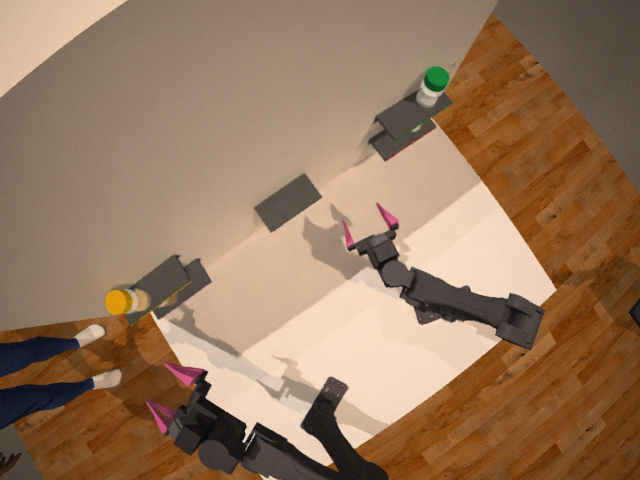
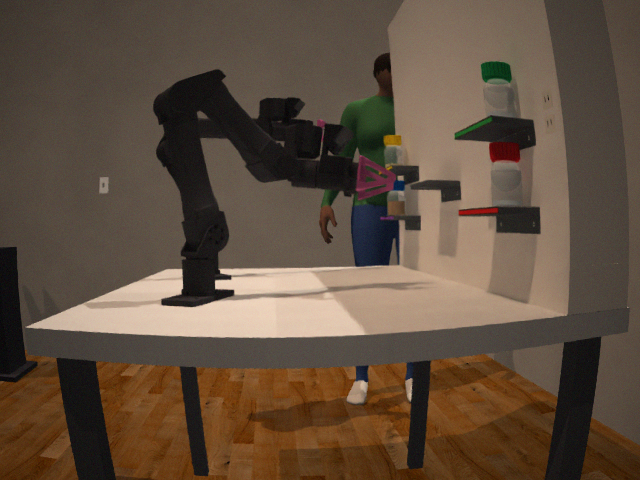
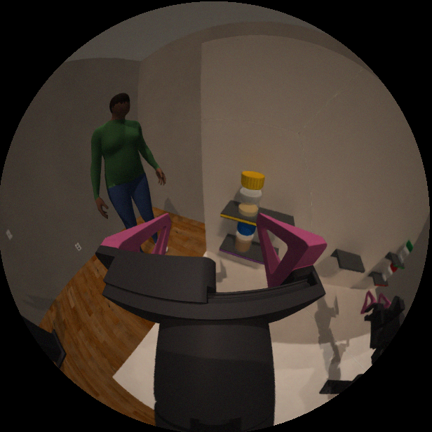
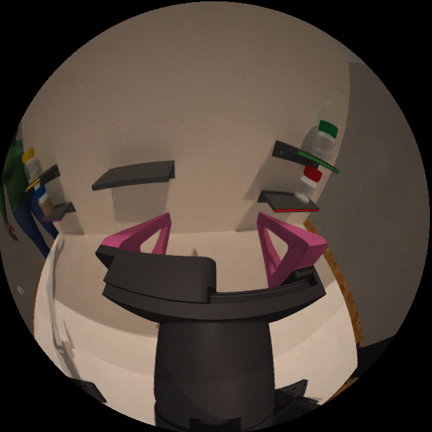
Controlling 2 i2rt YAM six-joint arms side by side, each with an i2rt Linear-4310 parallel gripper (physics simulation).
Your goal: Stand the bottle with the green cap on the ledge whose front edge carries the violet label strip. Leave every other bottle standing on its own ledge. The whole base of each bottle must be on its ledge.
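Places are measured from the left arm's base along level axes (x ahead, y left, z up), in metres.
Pixels of known places: left gripper, between the fingertips: [image 1: 156,382]; right gripper, between the fingertips: [image 1: 359,211] [image 2: 394,182]; left arm's base, origin of its link: [image 1: 323,406]; right arm's base, origin of its link: [image 2: 199,299].
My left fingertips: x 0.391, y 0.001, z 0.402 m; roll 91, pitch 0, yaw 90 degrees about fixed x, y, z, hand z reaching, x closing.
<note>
Ahead of a thing's pixels: the offset from my left fingertips to its top centre. "spot": to the spot under its first point.
The green-capped bottle {0.885 m right, 0.201 m back, 0.000 m up} [image 1: 428,97] [image 2: 497,95] [image 4: 325,141] stands upright on the upper ledge with the green strip {0.847 m right, 0.189 m back, 0.105 m down} [image 1: 403,117] [image 2: 509,129]. The ledge with the violet strip {spot: 0.196 m right, 0.110 m ahead, 0.245 m down} [image 1: 201,276] [image 3: 227,244] [image 4: 62,210] is the lower one of the other pair; a blue-capped bottle {0.096 m right, 0.168 m ahead, 0.140 m down} [image 2: 397,200] [image 3: 245,235] [image 4: 44,200] stands on it. My right gripper [image 1: 360,212] [image 2: 391,178] [image 4: 213,217] is open and empty, in front of the wall between the middle ledge and the green-strip ledge. My left gripper [image 1: 156,382] [image 3: 213,217] is open and empty, out from the violet-strip ledge.
A yellow-capped bottle {0.091 m right, 0.168 m ahead, 0.000 m up} [image 1: 118,302] [image 3: 251,187] stands on the yellow-strip ledge {0.125 m right, 0.157 m ahead, 0.105 m down} [image 1: 162,276] above the violet one. A red-capped bottle {0.882 m right, 0.199 m back, 0.140 m down} [image 2: 505,178] [image 4: 307,185] stands on the red-strip ledge [image 2: 478,211] below the green one. A bare middle ledge {0.486 m right, 0.016 m back, 0.175 m down} [image 1: 287,202] [image 4: 135,175] lies between the pairs.
</note>
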